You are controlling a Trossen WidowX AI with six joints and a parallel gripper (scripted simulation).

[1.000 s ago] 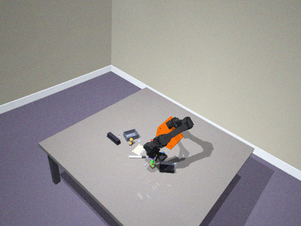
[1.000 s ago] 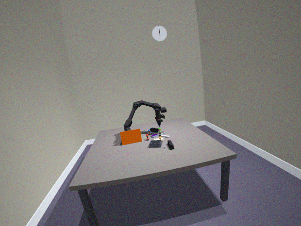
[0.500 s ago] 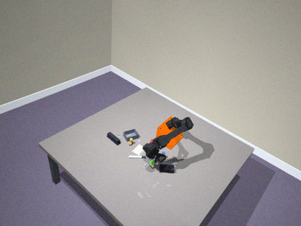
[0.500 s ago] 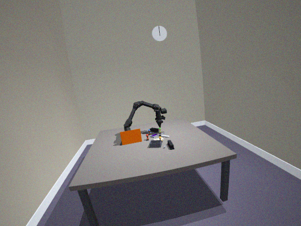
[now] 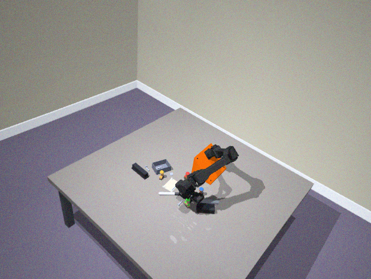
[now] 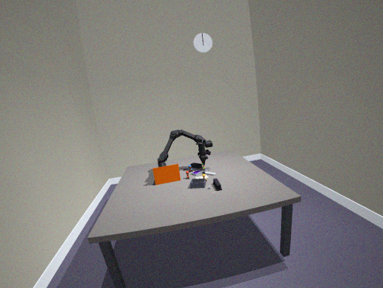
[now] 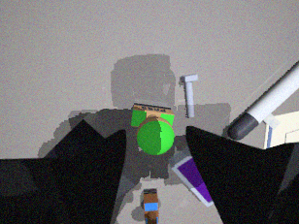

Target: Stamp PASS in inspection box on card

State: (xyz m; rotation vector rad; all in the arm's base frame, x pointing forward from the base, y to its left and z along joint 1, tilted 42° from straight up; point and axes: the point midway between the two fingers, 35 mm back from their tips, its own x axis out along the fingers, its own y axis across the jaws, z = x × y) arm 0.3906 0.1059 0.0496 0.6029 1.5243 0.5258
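The green-knobbed PASS stamp lies 3 cm below my gripper tip. Round my gripper tip: purple ink pad 9 cm behind, 6 cm to the right, 5 cm below; then black box 11 cm to the left, 5 cm behind, 4 cm below; then white marker 13 cm to the right, 4 cm below, 1 cm behind.
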